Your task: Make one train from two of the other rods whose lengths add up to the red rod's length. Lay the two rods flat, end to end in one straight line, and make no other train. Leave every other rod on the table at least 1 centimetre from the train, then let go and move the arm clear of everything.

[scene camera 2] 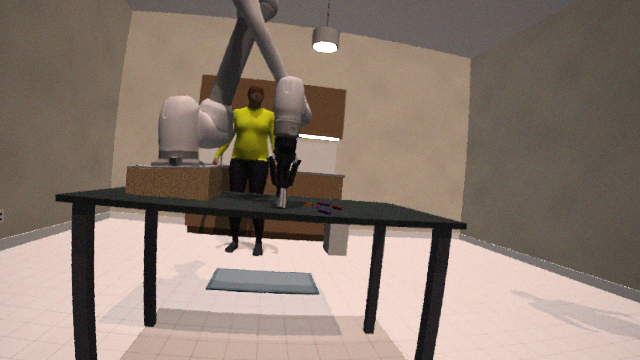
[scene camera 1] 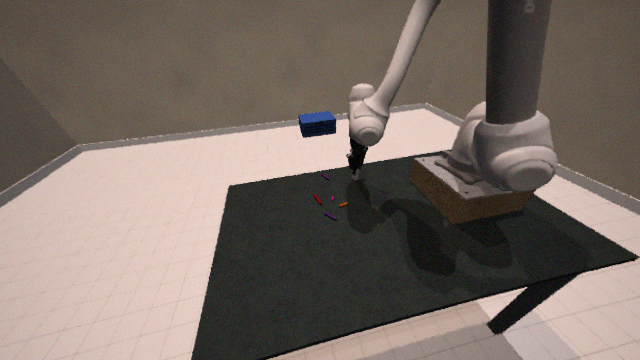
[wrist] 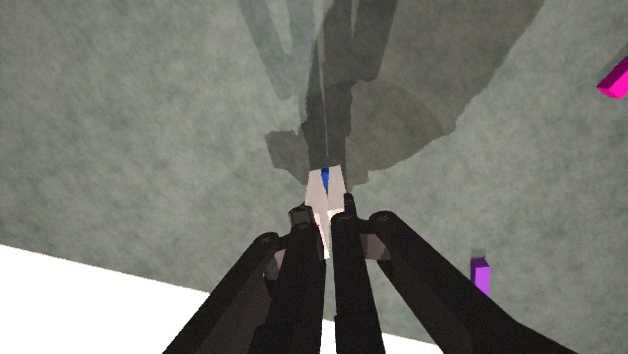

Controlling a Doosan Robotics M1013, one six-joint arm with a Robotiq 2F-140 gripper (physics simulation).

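Where they show: gripper, fingertip midpoint: (scene camera 2: 280,206) (scene camera 1: 355,178) (wrist: 328,185); arm's base at its link origin: (scene camera 2: 178,165) (scene camera 1: 466,169).
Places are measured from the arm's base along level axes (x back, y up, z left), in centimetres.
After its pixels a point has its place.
Observation:
My gripper (scene camera 1: 355,177) {y -11.1, x -38.3, z -25.3 cm} (scene camera 2: 281,205) {y -11.1, x -38.3, z -25.3 cm} (wrist: 328,185) {y -11.1, x -38.3, z -25.3 cm} is shut on the small blue rod (wrist: 325,177) {y -10.6, x -38.0, z -24.5 cm}, low at the table's far side in scene camera 1; most of that rod is hidden by the fingertips. The red rod (scene camera 1: 317,199) {y -10.9, x -61.1, z -17.8 cm} (scene camera 2: 337,207) {y -10.7, x -60.7, z -19.7 cm} lies left of a short magenta rod (scene camera 1: 333,198) {y -10.6, x -54.2, z -15.4 cm} (wrist: 616,82) {y -10.6, x -53.8, z -16.1 cm}. An orange rod (scene camera 1: 343,204) {y -10.6, x -51.7, z -10.1 cm} (scene camera 2: 308,204) {y -11.1, x -51.7, z -10.9 cm} lies right of the magenta one. One purple rod (scene camera 1: 325,176) {y -10.6, x -51.6, z -32.6 cm} (scene camera 2: 324,212) {y -11.1, x -51.3, z -33.9 cm} (wrist: 480,276) {y -10.6, x -50.7, z -30.9 cm} lies near the far edge, apart from the gripper. Another purple rod (scene camera 1: 330,216) {y -10.9, x -59.5, z -6.0 cm} (scene camera 2: 324,204) {y -11.1, x -59.4, z -7.4 cm} lies on the near side of the group.
The dark table (scene camera 1: 270,280) {y -11.6, x -87.0, z 11.6 cm} (scene camera 2: 400,212) {y -11.6, x -88.4, z -19.0 cm} carries the arm's brown base block (scene camera 1: 435,192) {y -5.8, x -15.7, z 2.2 cm} (scene camera 2: 170,181) {y -5.8, x 0.3, z -13.8 cm} at one side. A blue box (scene camera 1: 317,124) stands beyond the table. A person in yellow (scene camera 2: 253,132) stands behind the table in scene camera 2.

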